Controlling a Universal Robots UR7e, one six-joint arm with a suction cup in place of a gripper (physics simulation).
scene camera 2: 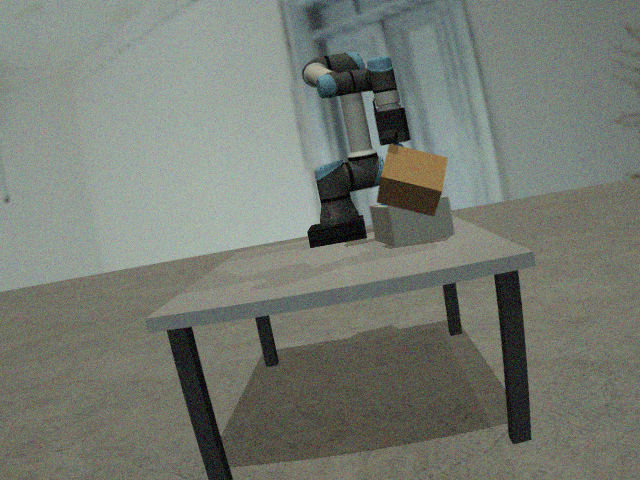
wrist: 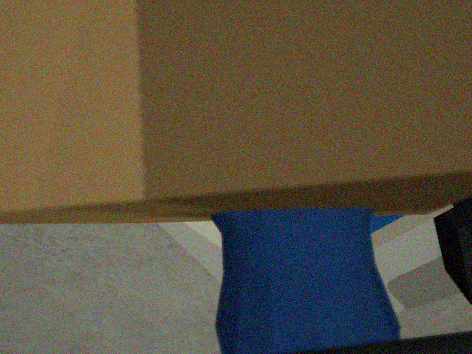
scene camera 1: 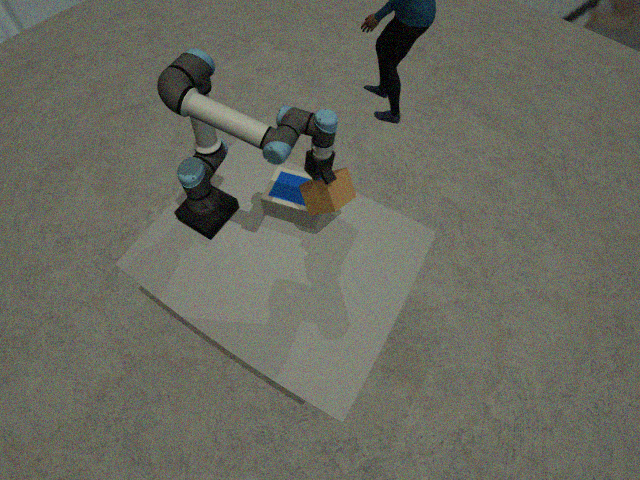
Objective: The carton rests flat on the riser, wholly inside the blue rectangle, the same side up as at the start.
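Where they show: hand, its tool point: [wrist: 295,233]; arm's base, origin of its link: [scene camera 2: 340,221] [scene camera 1: 204,201].
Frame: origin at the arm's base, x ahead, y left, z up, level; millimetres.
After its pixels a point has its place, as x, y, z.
Note:
The orange-brown carton [scene camera 1: 343,189] @(581, 213, 154) [scene camera 2: 413,169] @(582, 200, 156) [wrist: 300,100] hangs tilted from my suction gripper [scene camera 1: 326,179] @(476, 182, 198) [scene camera 2: 397,145] @(476, 182, 198) [wrist: 300,280], whose blue cup meets it near one edge of its upper side in scene camera 2. In that view its right side is lower. The grey riser [scene camera 1: 285,209] @(370, 105, 25) [scene camera 2: 419,227] @(494, 205, -23) with its cream top stands on the table under the carton. The blue rectangle [scene camera 1: 289,187] @(341, 199, 54) [wrist: 384,221] @(280, 154, 54) on the riser's top is partly hidden by the carton in scene camera 1. Any contact between carton and riser is hard to tell.
The pale table [scene camera 1: 232,289] @(326, -286, -66) [scene camera 2: 330,294] @(970, -111, -77) carries the riser near its back edge. The arm's black base [scene camera 1: 206,214] @(53, -56, -1) [scene camera 2: 337,233] @(121, -25, -31) stands left of the riser. A person [scene camera 1: 395,56] in a blue top stands on the floor beyond the table in scene camera 1.

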